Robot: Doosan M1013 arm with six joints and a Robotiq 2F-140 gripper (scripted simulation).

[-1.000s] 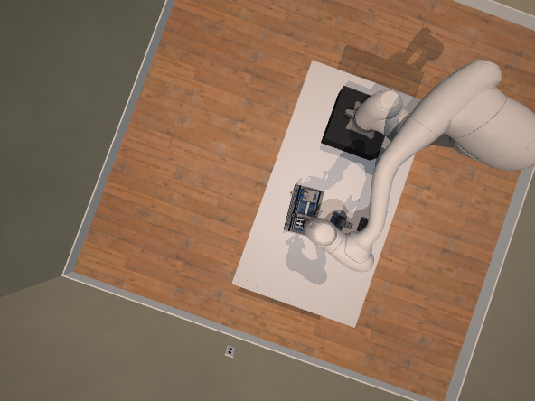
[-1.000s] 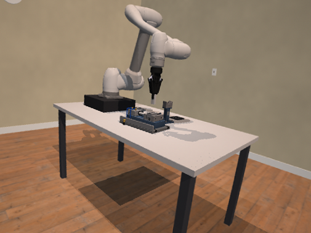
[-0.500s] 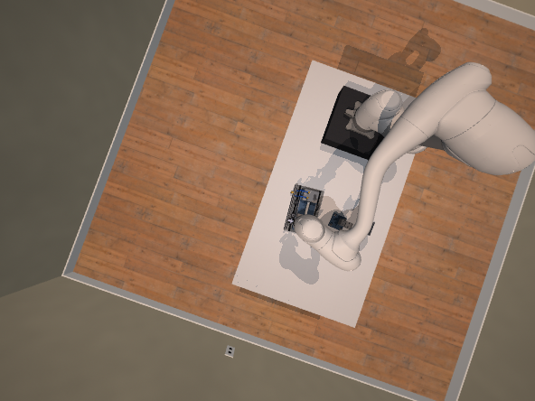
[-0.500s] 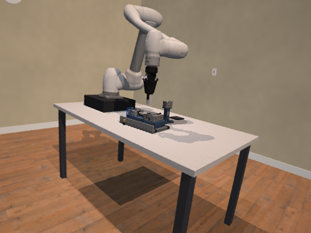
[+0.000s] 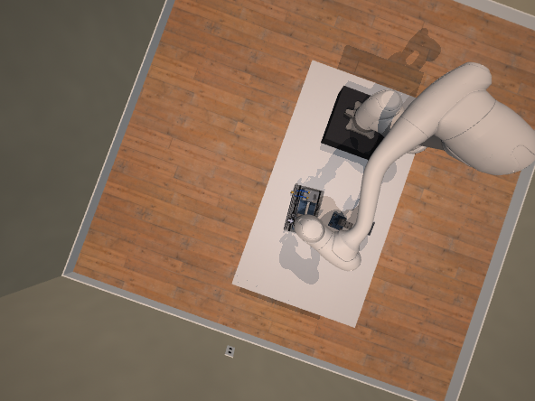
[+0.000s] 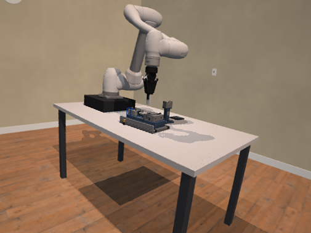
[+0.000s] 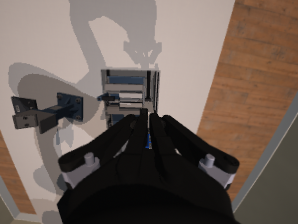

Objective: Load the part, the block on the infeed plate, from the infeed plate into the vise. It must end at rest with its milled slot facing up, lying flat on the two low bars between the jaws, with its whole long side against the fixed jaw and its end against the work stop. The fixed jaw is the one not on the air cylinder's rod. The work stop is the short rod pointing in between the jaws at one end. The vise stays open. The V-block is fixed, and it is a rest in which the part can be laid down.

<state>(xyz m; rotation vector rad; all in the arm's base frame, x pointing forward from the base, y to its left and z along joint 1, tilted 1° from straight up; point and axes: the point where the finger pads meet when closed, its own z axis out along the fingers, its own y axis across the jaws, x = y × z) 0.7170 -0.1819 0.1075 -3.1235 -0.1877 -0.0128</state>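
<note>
My gripper is now 10 cm above the part and 5 cm to the right of it. From my hand the other things lie so: vise base (16 cm below, 8 cm behind, 6 cm to the left).
</note>
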